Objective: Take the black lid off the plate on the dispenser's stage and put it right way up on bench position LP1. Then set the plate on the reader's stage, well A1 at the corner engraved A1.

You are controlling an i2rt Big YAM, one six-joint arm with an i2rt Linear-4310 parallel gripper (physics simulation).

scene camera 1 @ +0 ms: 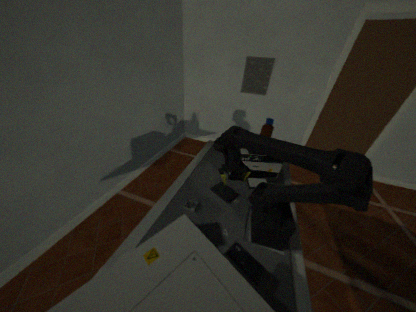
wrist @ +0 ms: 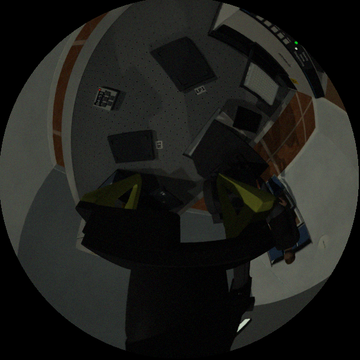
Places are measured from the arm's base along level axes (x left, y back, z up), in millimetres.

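Pixels of known places: gripper, fingertip midpoint: [scene camera 1: 234,183]; arm's base at its link origin: [scene camera 1: 272,215].
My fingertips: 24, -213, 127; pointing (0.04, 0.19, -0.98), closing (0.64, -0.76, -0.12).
Ahead of a thing's pixels: the offset from my fingertips to its top centre, as dx, dy, dz. "spot": to the spot under its first point.
My gripper [scene camera 1: 235,177] [wrist: 178,177] is open and empty, above the bench, with its yellow fingers wide apart. The dark LP1 nest @[-174, -93, -252] [scene camera 1: 225,192] [wrist: 185,62] lies ahead of the fingers in the wrist view, and no lid can be made out on it. The pale dispenser [scene camera 1: 262,168] [wrist: 277,52] stands at the far end of the bench, with dark parts along its front. The black lid and the plate cannot be made out clearly there. The dark reader @[spot: +233, +178, -155] [scene camera 1: 250,265] [wrist: 167,197] is near the camera in the scene view and partly hidden behind the fingers in the wrist view.
The dark N1 nest @[+161, -55, -252] [scene camera 1: 212,232] [wrist: 132,146] and a small timer @[+44, -216, -250] [scene camera 1: 191,205] [wrist: 106,99] are on the bench. A pale gridded panel [wrist: 261,82] and a black square [wrist: 247,118] lie near the dispenser. A brown bottle @[-686, +21, +160] [scene camera 1: 267,131] with a blue cap stands behind the arm.
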